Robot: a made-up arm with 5 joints.
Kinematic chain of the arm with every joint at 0, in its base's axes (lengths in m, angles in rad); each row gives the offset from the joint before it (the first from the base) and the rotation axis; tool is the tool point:
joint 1: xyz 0 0 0.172 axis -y
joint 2: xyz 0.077 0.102 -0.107 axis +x
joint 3: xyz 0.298 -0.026 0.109 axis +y
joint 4: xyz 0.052 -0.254 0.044 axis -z
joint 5: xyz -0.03 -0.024 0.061 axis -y
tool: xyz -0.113 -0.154 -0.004
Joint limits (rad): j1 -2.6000..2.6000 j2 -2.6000..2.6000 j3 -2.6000..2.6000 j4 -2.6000..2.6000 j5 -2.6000..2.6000
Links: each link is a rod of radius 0.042 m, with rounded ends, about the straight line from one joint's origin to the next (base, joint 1, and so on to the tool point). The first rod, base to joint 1, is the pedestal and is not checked.
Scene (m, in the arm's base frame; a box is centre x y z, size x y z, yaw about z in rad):
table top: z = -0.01
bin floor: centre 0.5 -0.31 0 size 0.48 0.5 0.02 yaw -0.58
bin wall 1: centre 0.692 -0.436 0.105 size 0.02 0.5 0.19 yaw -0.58
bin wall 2: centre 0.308 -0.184 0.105 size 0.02 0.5 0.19 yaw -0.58
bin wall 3: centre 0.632 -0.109 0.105 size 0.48 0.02 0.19 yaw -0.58
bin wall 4: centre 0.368 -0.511 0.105 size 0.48 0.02 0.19 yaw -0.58
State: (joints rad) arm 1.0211 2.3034 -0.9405 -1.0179 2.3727
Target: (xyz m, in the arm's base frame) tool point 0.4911 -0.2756 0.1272
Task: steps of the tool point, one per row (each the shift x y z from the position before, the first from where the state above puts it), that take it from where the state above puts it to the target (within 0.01 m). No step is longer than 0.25 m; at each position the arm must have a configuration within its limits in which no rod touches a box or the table.
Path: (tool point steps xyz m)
1: -0.0581 -0.0541 0.2290
2: -0.1326 -0.0430 0.1921
3: -0.1812 -0.0365 0.1320
4: -0.2030 -0.0364 0.0632
5: -0.2026 -0.0421 -0.0051
6: 0.1861 -0.0626 -0.0489
7: 0.1537 -0.0481 -0.1014
8: 0.1095 -0.0308 -0.1344
9: 0.0632 -0.0129 -0.1466
10: 0.0235 0.0030 -0.1419
11: 0.0108 -0.0002 -0.1045
12: -0.0108 0.0002 -0.1017

